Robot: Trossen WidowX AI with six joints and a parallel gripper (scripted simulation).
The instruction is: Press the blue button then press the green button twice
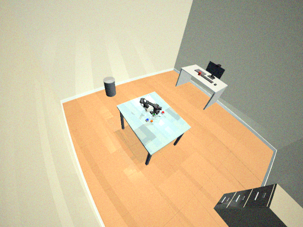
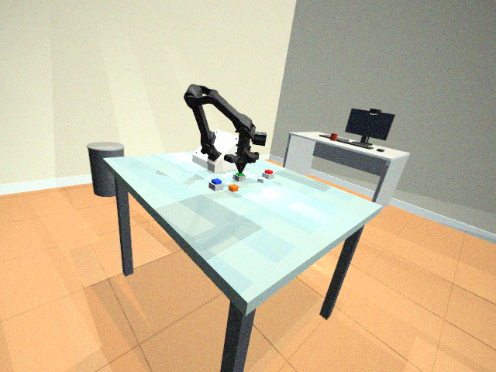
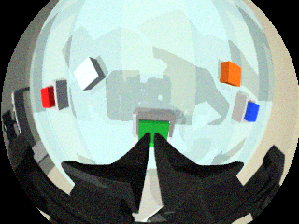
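The green button lies 10 mm below my gripper tip. Also, from my gripper tip: white block (90 mm to the left, 60 mm ahead, 20 mm below); orange block (110 mm to the right, 90 mm ahead, 20 mm below); red button (170 mm to the left, 40 mm ahead).
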